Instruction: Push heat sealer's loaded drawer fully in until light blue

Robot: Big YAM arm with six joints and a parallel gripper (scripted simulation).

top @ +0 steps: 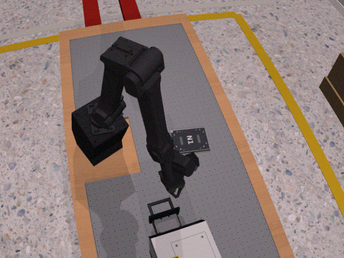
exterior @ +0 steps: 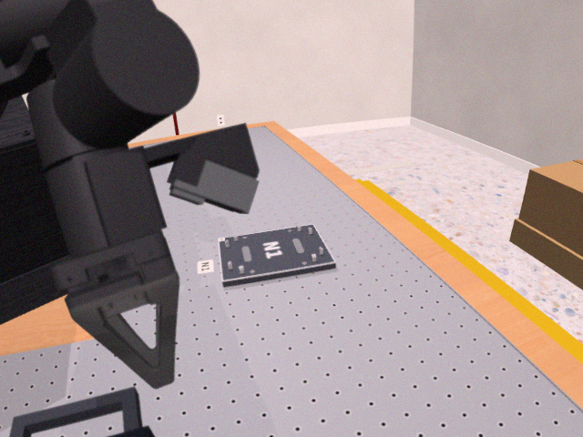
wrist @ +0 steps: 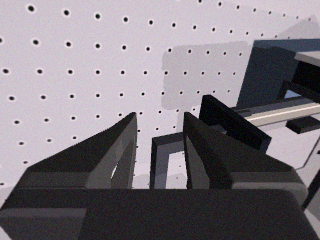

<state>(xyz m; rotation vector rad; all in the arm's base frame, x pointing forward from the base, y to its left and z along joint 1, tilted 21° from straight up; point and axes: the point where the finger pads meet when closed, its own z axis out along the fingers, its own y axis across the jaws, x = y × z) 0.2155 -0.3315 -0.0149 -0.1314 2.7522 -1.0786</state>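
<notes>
The black drawer is 60 mm behind my hand, 130 mm to the right of it and 30 mm below it.
</notes>
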